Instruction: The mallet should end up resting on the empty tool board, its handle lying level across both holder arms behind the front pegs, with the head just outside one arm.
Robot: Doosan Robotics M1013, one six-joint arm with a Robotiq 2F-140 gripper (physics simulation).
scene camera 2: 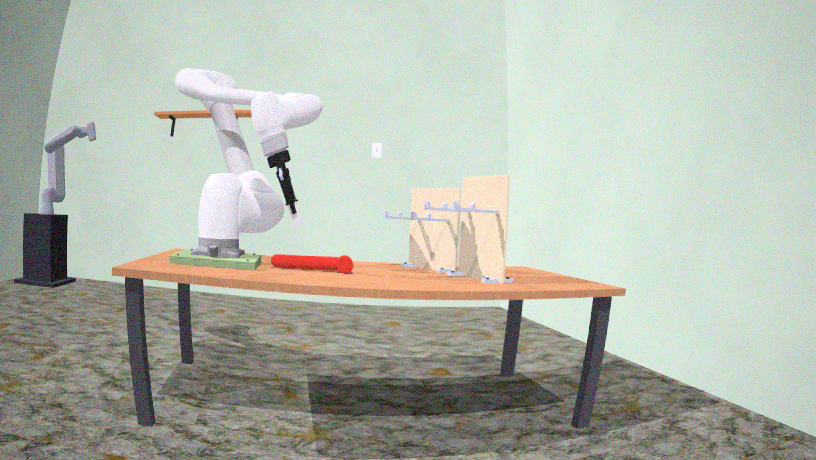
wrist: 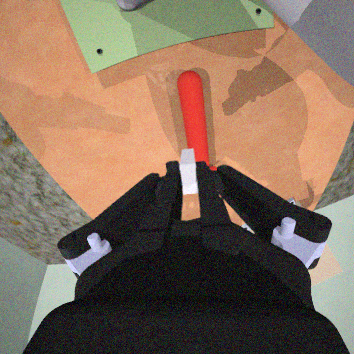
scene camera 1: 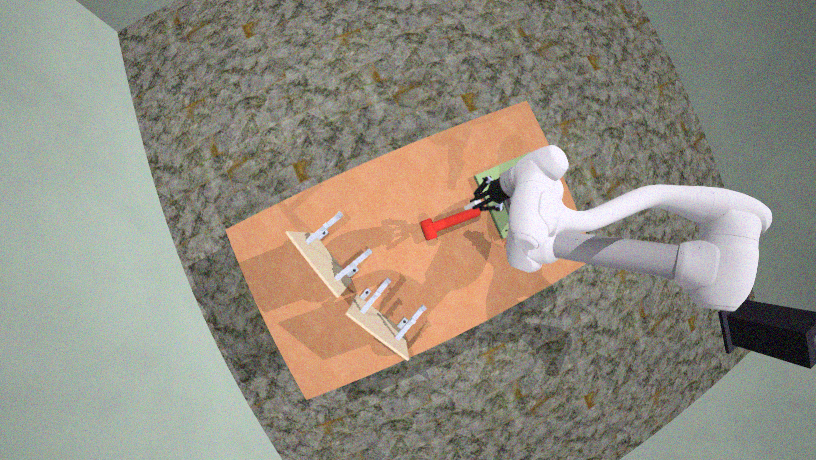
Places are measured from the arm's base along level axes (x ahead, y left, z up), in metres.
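Pixels of known places: gripper, fingertip midpoint: (scene camera 2: pixel 298 224) (wrist: pixel 188 159) (scene camera 1: pixel 467 207); arm's base at its link origin: (scene camera 2: pixel 218 254).
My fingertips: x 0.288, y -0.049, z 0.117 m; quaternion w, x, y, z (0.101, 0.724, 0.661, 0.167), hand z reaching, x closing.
Ahead of a thing's pixels: the offset from my fingertips to its middle.
The red mallet {0.120 m down, 0.046 m ahead, 0.027 m left} (scene camera 1: pixel 454 220) (scene camera 2: pixel 311 262) (wrist: pixel 194 115) lies flat on the table, its handle end towards the robot base and its head towards the tool boards. My gripper (scene camera 1: pixel 471 204) (scene camera 2: pixel 296 217) (wrist: pixel 188 159) is shut and empty, with its fingertips together, pointing down above the mallet's handle and clear of it. In the wrist view the fingers hide the mallet's head. Two upright beige tool boards stand at the other end of the table: the nearer one in scene camera 2 (scene camera 1: pixel 317 257) (scene camera 2: pixel 485 228) and the farther one {0.004 m up, 0.439 m ahead, 0.253 m left} (scene camera 1: pixel 377 329) (scene camera 2: pixel 434 197). Each has two grey holder arms, and no tool shows on either.
The orange table (scene camera 1: pixel 400 171) (scene camera 2: pixel 342 292) (wrist: pixel 30 100) carries everything. A green base plate (scene camera 1: pixel 496 171) (scene camera 2: pixel 214 261) (wrist: pixel 85 30) lies under the robot base, close to the mallet's handle end. The holder arms stick out from the boards towards the robot. A wall shelf (scene camera 2: pixel 191 114) hangs behind the arm.
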